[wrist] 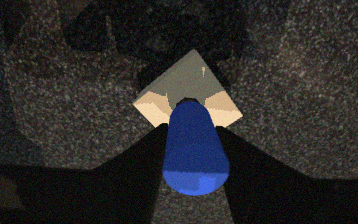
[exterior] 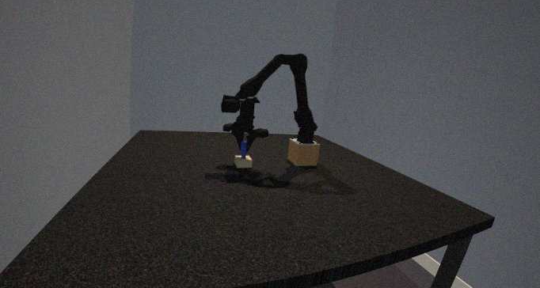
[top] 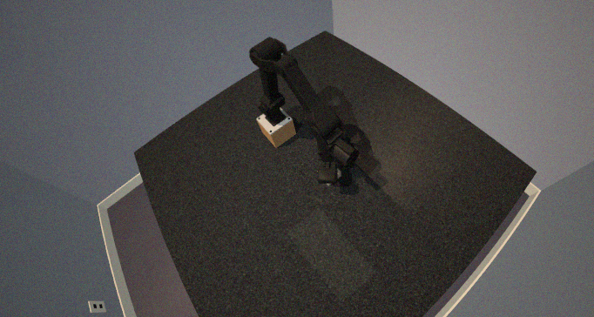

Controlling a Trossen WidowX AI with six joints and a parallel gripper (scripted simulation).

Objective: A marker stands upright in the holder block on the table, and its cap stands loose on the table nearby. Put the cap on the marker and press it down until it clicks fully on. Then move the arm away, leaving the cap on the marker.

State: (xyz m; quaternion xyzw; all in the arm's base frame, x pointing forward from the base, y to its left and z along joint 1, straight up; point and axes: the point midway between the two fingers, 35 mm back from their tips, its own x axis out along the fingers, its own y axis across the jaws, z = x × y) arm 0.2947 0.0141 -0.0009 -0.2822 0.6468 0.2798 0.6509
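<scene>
My gripper tip is now 10 mm below the blue cap. From my gripper tip the other things lie so: holder block (50 mm below).
</scene>
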